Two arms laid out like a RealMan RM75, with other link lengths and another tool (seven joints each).
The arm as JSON. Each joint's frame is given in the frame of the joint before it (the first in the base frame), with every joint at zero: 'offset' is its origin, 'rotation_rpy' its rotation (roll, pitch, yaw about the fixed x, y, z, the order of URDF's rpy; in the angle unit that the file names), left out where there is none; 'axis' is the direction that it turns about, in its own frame. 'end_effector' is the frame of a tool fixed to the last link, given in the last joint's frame.
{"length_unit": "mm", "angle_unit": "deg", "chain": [
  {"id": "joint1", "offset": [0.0, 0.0, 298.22], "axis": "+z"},
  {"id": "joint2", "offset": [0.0, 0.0, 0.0], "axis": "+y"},
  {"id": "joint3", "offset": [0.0, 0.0, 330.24], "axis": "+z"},
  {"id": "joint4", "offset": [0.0, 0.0, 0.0], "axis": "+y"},
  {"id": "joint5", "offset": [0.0, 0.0, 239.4], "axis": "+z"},
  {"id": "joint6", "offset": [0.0, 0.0, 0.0], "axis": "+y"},
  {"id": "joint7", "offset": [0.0, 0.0, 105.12], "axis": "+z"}
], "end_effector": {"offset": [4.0, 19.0, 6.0], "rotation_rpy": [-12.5, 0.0, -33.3]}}
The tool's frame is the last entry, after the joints.
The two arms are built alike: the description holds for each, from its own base.
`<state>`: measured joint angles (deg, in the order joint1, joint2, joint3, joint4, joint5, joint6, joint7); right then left.
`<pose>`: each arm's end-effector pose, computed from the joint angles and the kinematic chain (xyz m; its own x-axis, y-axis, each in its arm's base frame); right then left.
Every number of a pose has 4 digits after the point.
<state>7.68 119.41 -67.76 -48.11 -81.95 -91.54 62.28 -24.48 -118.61 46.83 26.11 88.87 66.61 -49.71</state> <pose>0.3650 0.2477 0.0299 0.7848 0.4515 -0.4246 0.2921 -0.8736 -0.3891 -0.3926 0.3500 0.0207 0.4501 0.4921 0.7452 0.7704 -0.6360 -0.0454</pose>
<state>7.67 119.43 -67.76 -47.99 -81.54 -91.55 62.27 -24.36 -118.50 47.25 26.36 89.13 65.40 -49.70</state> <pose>0.3648 0.2478 0.0300 0.7829 0.4512 -0.4283 0.2876 -0.8730 -0.3940 -0.3951 0.3508 0.0212 0.4605 0.4958 0.7363 0.7761 -0.6274 -0.0629</pose>
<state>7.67 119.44 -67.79 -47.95 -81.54 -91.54 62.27 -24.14 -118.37 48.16 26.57 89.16 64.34 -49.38</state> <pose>0.3648 0.2477 0.0298 0.7830 0.4506 -0.4288 0.2871 -0.8734 -0.3934 -0.3975 0.3506 0.0208 0.4761 0.4991 0.7240 0.7770 -0.6244 -0.0805</pose>
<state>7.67 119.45 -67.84 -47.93 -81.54 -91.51 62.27 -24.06 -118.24 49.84 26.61 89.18 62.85 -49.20</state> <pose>0.3647 0.2477 0.0295 0.7832 0.4501 -0.4290 0.2870 -0.8737 -0.3928 -0.3991 0.3508 0.0181 0.4955 0.5098 0.7033 0.7769 -0.6223 -0.0963</pose>
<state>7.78 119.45 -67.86 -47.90 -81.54 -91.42 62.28 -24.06 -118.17 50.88 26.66 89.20 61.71 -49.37</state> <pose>0.3644 0.2484 0.0293 0.7832 0.4505 -0.4285 0.2876 -0.8735 -0.3928 -0.4001 0.3515 0.0165 0.5040 0.5180 0.6911 0.7795 -0.6174 -0.1057</pose>
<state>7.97 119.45 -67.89 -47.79 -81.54 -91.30 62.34 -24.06 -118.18 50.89 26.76 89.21 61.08 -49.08</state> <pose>0.3639 0.2496 0.0290 0.7833 0.4500 -0.4288 0.2875 -0.8739 -0.3919 -0.4010 0.3524 0.0167 0.5097 0.5155 0.6888 0.7803 -0.6142 -0.1177</pose>
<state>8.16 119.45 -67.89 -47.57 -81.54 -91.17 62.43 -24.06 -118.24 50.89 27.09 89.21 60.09 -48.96</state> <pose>0.3637 0.2506 0.0284 0.7842 0.4473 -0.4301 0.2851 -0.8753 -0.3906 -0.4018 0.3542 0.0175 0.5149 0.5121 0.6874 0.7830 -0.6074 -0.1340</pose>
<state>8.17 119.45 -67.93 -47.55 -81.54 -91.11 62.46 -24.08 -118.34 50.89 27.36 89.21 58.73 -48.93</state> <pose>0.3637 0.2506 0.0282 0.7847 0.4464 -0.4301 0.2844 -0.8758 -0.3900 -0.4030 0.3562 0.0177 0.5180 0.5110 0.6860 0.7889 -0.5954 -0.1522</pose>
